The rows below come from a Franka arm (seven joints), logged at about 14 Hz.
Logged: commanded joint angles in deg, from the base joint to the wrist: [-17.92 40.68 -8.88 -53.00 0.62 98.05 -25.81]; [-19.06 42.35 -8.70 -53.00 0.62 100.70 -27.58]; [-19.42 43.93 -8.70 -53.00 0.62 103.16 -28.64]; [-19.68 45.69 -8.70 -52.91 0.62 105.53 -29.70]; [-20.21 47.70 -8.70 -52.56 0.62 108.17 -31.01]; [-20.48 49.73 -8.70 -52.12 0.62 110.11 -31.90]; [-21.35 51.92 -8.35 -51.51 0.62 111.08 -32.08]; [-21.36 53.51 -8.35 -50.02 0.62 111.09 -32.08]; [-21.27 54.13 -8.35 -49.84 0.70 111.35 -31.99]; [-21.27 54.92 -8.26 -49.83 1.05 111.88 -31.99]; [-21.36 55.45 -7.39 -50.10 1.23 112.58 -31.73]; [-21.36 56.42 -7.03 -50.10 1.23 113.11 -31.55]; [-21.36 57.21 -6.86 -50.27 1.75 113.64 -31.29]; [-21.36 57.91 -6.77 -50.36 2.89 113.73 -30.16]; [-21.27 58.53 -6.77 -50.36 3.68 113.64 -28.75]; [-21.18 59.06 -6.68 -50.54 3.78 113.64 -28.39]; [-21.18 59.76 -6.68 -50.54 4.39 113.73 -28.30]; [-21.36 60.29 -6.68 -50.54 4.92 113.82 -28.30]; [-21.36 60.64 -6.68 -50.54 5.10 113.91 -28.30]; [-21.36 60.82 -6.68 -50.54 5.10 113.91 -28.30]
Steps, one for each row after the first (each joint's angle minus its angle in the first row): [-1.14 1.67 0.18 0.00 0.00 2.65 -1.77]; [-1.50 3.25 0.18 0.00 0.00 5.11 -2.83]; [-1.76 5.01 0.18 0.09 0.00 7.48 -3.89]; [-2.29 7.02 0.18 0.44 0.00 10.12 -5.20]; [-2.56 9.05 0.18 0.88 0.00 12.06 -6.09]; [-3.43 11.24 0.53 1.49 0.00 13.03 -6.27]; [-3.44 12.83 0.53 2.98 0.00 13.04 -6.27]; [-3.35 13.45 0.53 3.16 0.08 13.30 -6.18]; [-3.35 14.24 0.62 3.17 0.43 13.83 -6.18]; [-3.44 14.77 1.49 2.90 0.61 14.53 -5.92]; [-3.44 15.74 1.85 2.90 0.61 15.06 -5.74]; [-3.44 16.53 2.02 2.73 1.13 15.59 -5.48]; [-3.44 17.23 2.11 2.64 2.27 15.68 -4.35]; [-3.35 17.85 2.11 2.64 3.06 15.59 -2.94]; [-3.26 18.38 2.20 2.46 3.16 15.59 -2.58]; [-3.26 19.08 2.20 2.46 3.77 15.68 -2.49]; [-3.44 19.61 2.20 2.46 4.30 15.77 -2.49]; [-3.44 19.96 2.20 2.46 4.48 15.86 -2.49]; [-3.44 20.14 2.20 2.46 4.48 15.86 -2.49]
